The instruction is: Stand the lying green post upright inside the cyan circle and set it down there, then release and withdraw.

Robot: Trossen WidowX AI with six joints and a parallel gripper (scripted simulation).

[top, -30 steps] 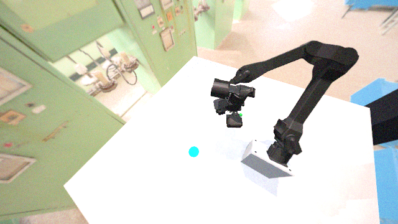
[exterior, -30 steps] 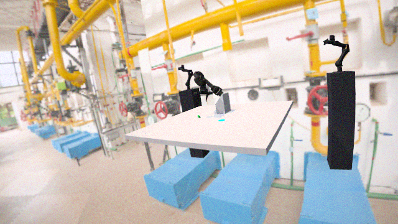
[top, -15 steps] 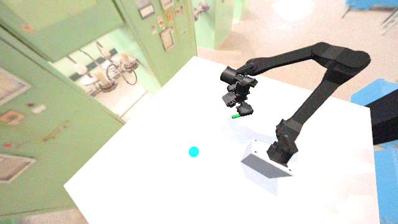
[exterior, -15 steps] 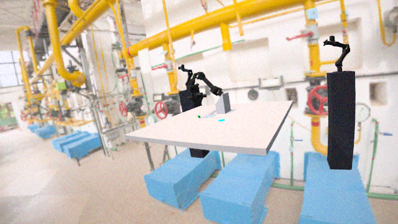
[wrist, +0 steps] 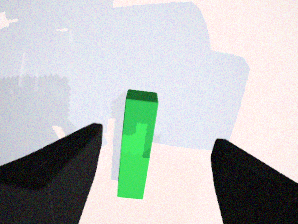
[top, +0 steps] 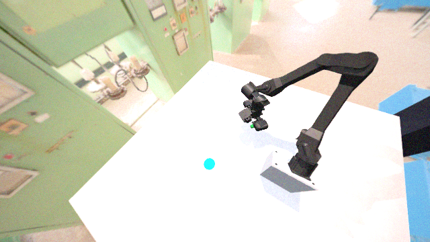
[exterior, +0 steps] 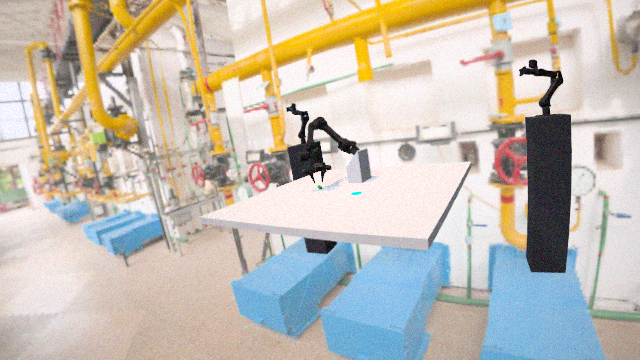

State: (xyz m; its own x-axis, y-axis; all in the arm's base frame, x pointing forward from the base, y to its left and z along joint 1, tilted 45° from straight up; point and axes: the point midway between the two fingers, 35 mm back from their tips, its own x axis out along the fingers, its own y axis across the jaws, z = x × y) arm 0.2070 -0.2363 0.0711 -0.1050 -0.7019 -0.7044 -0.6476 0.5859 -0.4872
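The green post is 30 mm behind my gripper tip, 10 mm to the right of it and 40 mm below it. Also, from my gripper tip: cyan circle: 130 mm ahead, 310 mm to the left, 40 mm below.
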